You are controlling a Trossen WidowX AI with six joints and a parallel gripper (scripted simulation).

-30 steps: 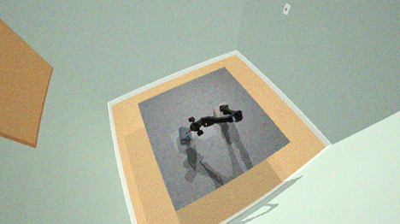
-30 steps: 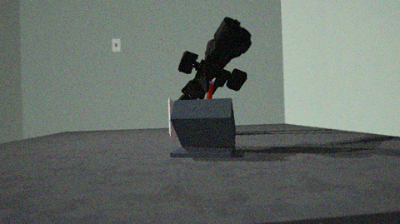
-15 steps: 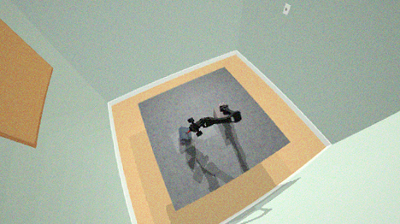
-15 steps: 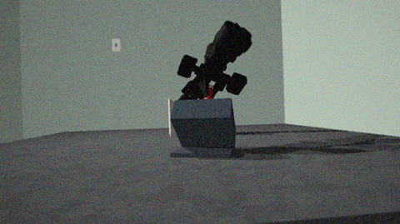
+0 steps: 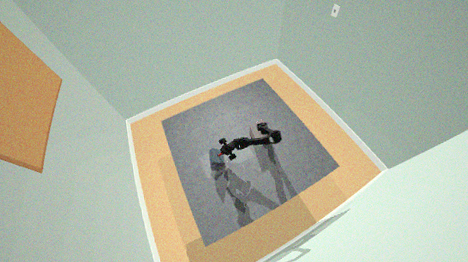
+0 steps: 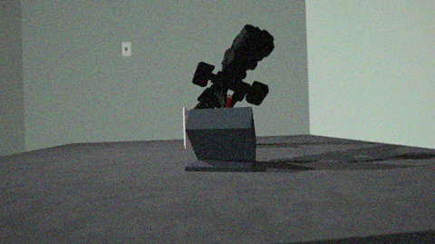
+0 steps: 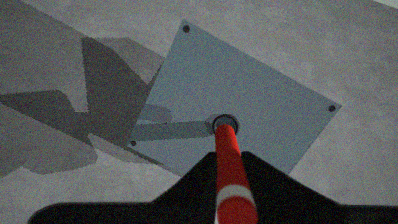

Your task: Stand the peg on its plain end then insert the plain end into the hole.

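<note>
Now: gripper tip 10 mm past the red peg and 10 mm below it. The rest, counted from my gripper tip: sloped panel 50 mm ahead, 10 mm to the right, 60 mm below; then thin base plate 70 mm ahead, 20 mm to the right, 120 mm below.
</note>
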